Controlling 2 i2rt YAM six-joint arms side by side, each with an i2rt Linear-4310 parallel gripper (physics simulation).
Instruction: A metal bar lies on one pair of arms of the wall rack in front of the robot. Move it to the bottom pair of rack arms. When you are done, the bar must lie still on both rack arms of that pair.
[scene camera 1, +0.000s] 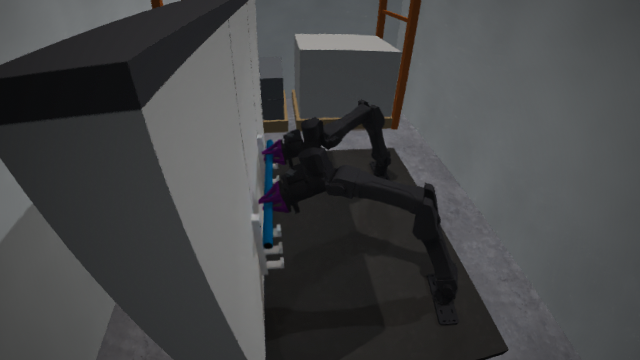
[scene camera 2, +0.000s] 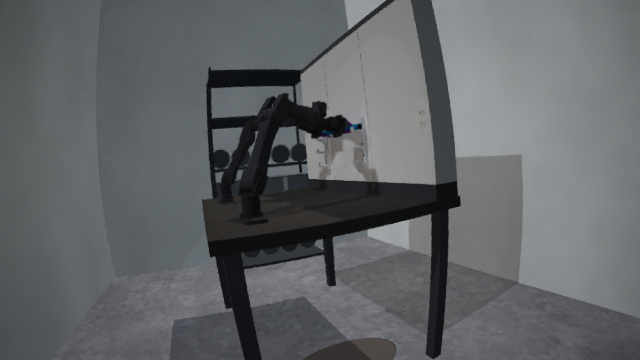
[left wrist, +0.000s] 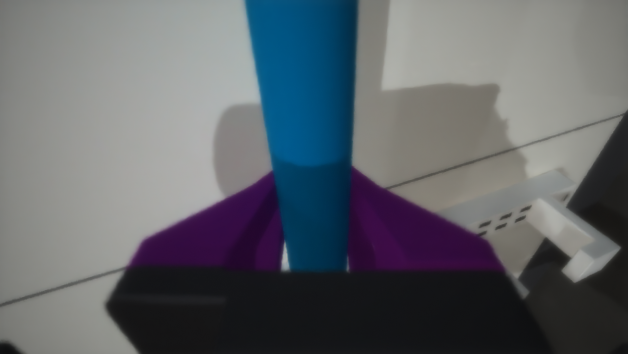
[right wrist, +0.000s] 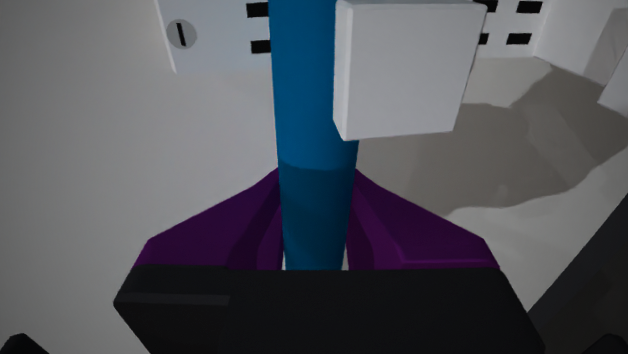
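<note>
The blue metal bar (scene camera 1: 268, 225) (scene camera 2: 359, 126) (left wrist: 310, 100) (right wrist: 305, 100) runs along the wall near the top of the white rack strips (scene camera 1: 256, 222) (right wrist: 215, 35). My left gripper (scene camera 1: 269, 199) (left wrist: 315, 176) is shut on the bar between the strips. My right gripper (scene camera 1: 270, 152) (right wrist: 315, 176) is shut on it farther back. In the right wrist view a white rack arm's end block (right wrist: 400, 70) partly covers the bar; contact is unclear. The lowest near rack arm (scene camera 1: 275, 263) is below the bar. A lower rack arm (left wrist: 595, 250) shows in the left wrist view.
The white wall panel (scene camera 1: 200, 150) (scene camera 2: 395, 100) stands behind the rack. More near rack arms (scene camera 1: 276, 230) (scene camera 1: 273, 249) stick out toward the robot above the lowest one. The dark table (scene camera 1: 325, 280) (scene camera 2: 300, 220) lies below the arms.
</note>
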